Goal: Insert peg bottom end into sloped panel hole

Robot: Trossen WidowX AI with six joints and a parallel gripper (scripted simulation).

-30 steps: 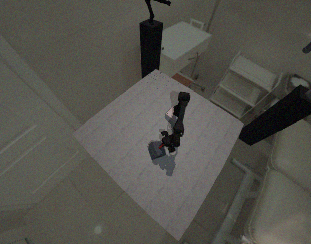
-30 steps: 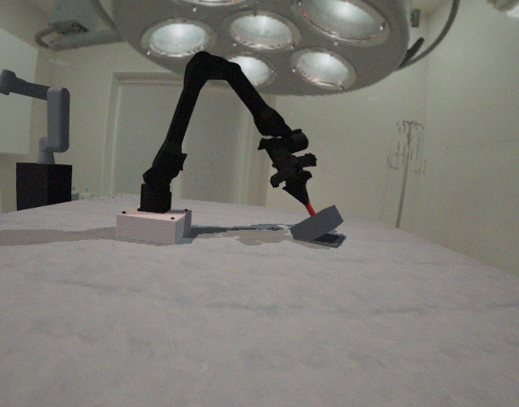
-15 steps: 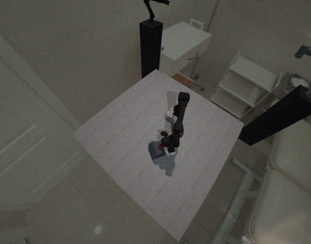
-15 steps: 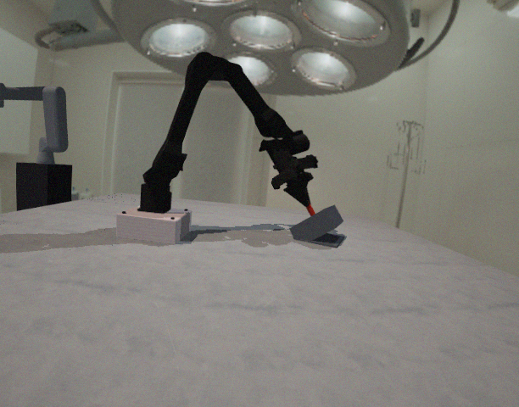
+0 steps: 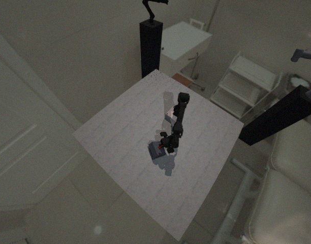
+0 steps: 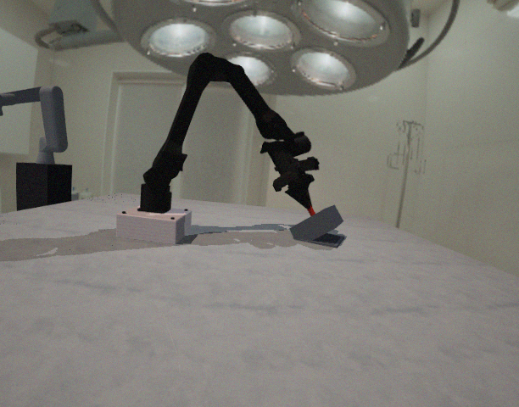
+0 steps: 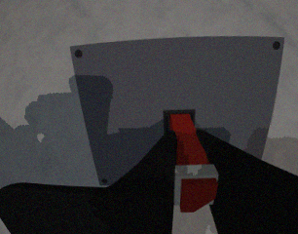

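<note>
The sloped dark grey panel is 4 cm below my gripper tip, 2 cm ahead of it and 1 cm to the right of it. Also, from my gripper tip: red peg: 1 cm to the left, 1 cm behind, 1 cm above.
</note>
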